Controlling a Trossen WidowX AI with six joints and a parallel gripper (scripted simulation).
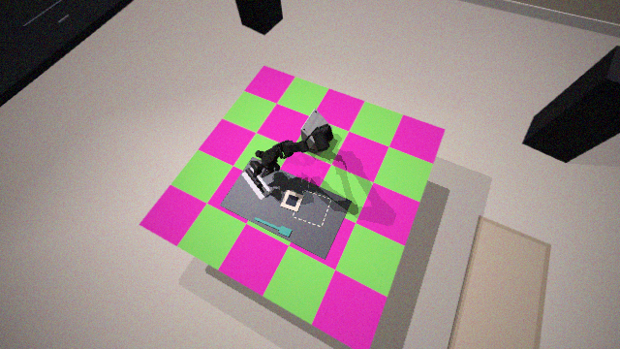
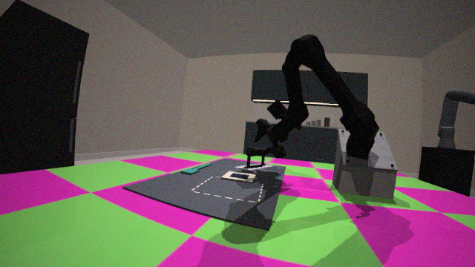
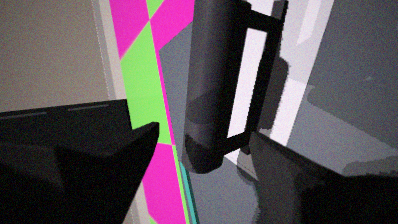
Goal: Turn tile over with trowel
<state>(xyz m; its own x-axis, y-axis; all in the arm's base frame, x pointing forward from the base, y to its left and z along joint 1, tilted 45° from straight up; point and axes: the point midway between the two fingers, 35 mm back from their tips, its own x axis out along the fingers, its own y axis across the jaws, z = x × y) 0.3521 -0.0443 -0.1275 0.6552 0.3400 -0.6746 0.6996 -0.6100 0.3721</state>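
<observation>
Now: gripper tip 20 mm short of the small trowel and 50 mm above it. From my gripper tip the other things lie so: tile: 20 mm behind, 210 mm to the left, 80 mm below; teal flat tool: 150 mm ahead, 230 mm to the left, 80 mm below; grey mat: 10 mm ahead, 190 mm to the left, 110 mm below.
</observation>
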